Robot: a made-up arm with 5 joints. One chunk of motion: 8 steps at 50 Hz.
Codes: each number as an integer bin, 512 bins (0 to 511) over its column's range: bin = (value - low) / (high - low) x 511, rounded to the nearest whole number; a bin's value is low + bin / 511 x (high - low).
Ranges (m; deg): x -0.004..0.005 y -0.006..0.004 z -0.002..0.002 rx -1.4..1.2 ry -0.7..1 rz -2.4..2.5
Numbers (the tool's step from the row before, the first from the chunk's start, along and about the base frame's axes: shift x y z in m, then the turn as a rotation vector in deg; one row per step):
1: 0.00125 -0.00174 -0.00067 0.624 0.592 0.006
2: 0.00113 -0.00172 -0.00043 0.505 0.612 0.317
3: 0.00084 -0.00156 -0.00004 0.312 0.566 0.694
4: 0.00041 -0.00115 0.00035 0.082 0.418 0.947
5: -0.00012 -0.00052 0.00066 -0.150 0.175 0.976
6: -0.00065 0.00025 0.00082 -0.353 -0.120 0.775
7: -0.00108 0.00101 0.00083 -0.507 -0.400 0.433
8: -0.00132 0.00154 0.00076 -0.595 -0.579 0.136
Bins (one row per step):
1: 298 218 170 398 388 251
2: 291 219 201 374 394 283
3: 275 227 250 336 381 323
4: 250 248 300 291 336 349
5: 220 280 340 246 263 352
6: 190 319 360 206 174 331
7: 166 358 362 176 90 295
8: 152 385 353 158 36 264

